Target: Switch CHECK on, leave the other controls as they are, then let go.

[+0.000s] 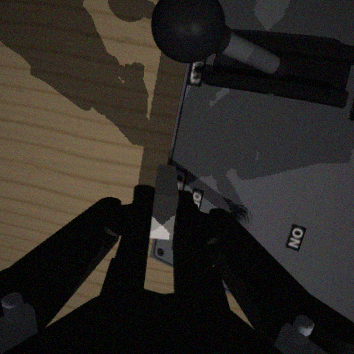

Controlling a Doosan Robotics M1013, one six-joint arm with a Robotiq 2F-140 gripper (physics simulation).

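Places are measured from the arm's base along level axes (x back, y right, z up), in centimetres.
Where they show: gripper, fingertip midpoint: (pixel 164 181).
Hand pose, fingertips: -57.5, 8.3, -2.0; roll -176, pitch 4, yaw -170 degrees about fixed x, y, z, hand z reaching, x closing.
Observation:
Each offset is from my fingertips to the top centre of the thing, as dx, dy, dz. "spot": to the spot under its first point. Level surfaces: height alone.
My gripper (pixel 164 181) is shut and empty, its grey pads together over the left edge of the grey control panel (pixel 270 195). Part of the CHECK label @[-1.3, +1.2, -0.5] (pixel 181 179) shows just right of the pads. The OFF label @[spot: -3.2, +0.5, +0.2] (pixel 198 198) is partly covered by the right finger. The ON label @[spot: -10.8, +0.1, +3.9] (pixel 296 237) lies farther right, clear of the fingers. The CHECK switch lever cannot be made out; the fingers and dark shadow cover that area, so its position cannot be told.
A large black ball knob (pixel 189 27) on a grey rod @[spot: -3.0, -10.8, +4.6] (pixel 255 55) stands above a dark slot at the top, ahead of the fingers. A partly hidden label @[spot: +0.2, -9.4, -1.0] (pixel 196 73) is beside it. The wooden table @[dz -7.5] (pixel 65 165) lies to the left, with broad shadows across table and panel.

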